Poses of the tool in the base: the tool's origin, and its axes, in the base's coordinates. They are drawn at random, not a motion.
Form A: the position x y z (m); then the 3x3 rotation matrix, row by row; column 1 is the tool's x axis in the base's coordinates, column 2 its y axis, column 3 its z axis. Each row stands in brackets.
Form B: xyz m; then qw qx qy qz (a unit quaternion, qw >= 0). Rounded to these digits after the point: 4 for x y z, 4 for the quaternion.
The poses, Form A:
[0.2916 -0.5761 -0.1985], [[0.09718 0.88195 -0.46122], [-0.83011 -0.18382 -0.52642], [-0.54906 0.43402 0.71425]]
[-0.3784 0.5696 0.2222], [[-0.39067 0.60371 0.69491], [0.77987 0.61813 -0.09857], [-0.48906 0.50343 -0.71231]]
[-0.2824 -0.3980 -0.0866], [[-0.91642 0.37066 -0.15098], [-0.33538 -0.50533 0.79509], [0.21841 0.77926 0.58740]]
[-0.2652 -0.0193 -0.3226], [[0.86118 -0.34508 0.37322], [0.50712 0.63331 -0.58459], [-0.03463 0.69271 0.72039]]
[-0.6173 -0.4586 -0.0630], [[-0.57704 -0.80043 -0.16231], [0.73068 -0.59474 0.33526], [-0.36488 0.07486 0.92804]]
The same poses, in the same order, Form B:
0.2916 -0.5761 -0.1985 0.6379 0.3764 0.0344 -0.6710
-0.3784 0.5696 0.2222 0.3589 0.4194 0.8248 0.1227
-0.2824 -0.3980 -0.0866 0.2035 -0.0194 -0.4538 -0.8673
-0.2652 -0.0193 -0.3226 0.8965 0.3562 0.1137 0.2376
-0.6173 -0.4586 -0.0630 0.4348 -0.1497 0.1165 0.8803

